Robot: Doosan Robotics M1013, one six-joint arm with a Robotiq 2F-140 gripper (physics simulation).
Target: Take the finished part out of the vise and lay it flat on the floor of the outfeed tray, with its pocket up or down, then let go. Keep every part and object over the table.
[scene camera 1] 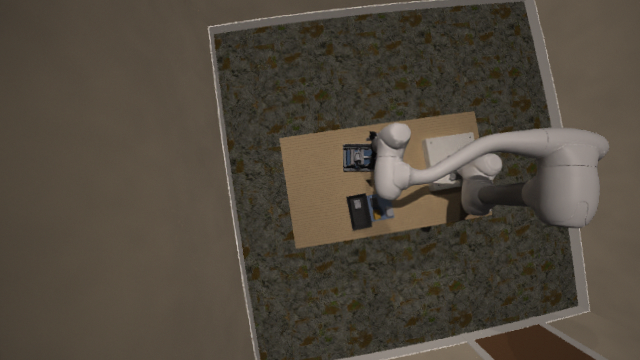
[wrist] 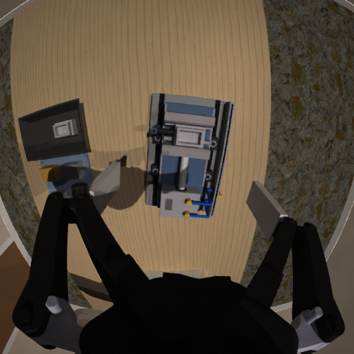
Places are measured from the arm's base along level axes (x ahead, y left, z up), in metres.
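Pixels of known places: gripper, between the fingertips: (scene camera 1: 367,152).
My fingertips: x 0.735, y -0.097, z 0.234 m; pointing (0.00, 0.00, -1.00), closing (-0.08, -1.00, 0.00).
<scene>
Ahead of a thing's pixels: the offset from my fingertips to its top centre.
The finished part @[dx +0.016, dy -0.011, dz -0.177 m] (scene camera 1: 358,156) (wrist: 190,137), a grey block with its rectangular pocket up, sits between the jaws of the vise @[dx -0.051, dy -0.010, dz -0.192 m] (scene camera 1: 352,170) (wrist: 189,119). The black outfeed tray (scene camera 1: 361,219) (wrist: 42,144) stands to the vise's left in the wrist view. A small grey pocketed part @[dx +0.018, dy +0.319, dz -0.245 m] (scene camera 1: 357,204) (wrist: 64,129) lies in it. My gripper (scene camera 1: 371,159) (wrist: 186,183) is open and empty. It hangs above the table, with its fingers wide apart on either side of the vise in the wrist view. The arm covers part of the vise's side in the scene view.
A blue plate (scene camera 1: 371,202) (wrist: 82,160) with a yellow block @[dx -0.115, dy +0.398, dz -0.248 m] (scene camera 1: 377,215) (wrist: 49,173) and a grey block (wrist: 72,171) adjoins the tray. Blue hoses (wrist: 200,203) stand on the vise's near end. A white base plate (scene camera 1: 435,145) lies under the arm.
</scene>
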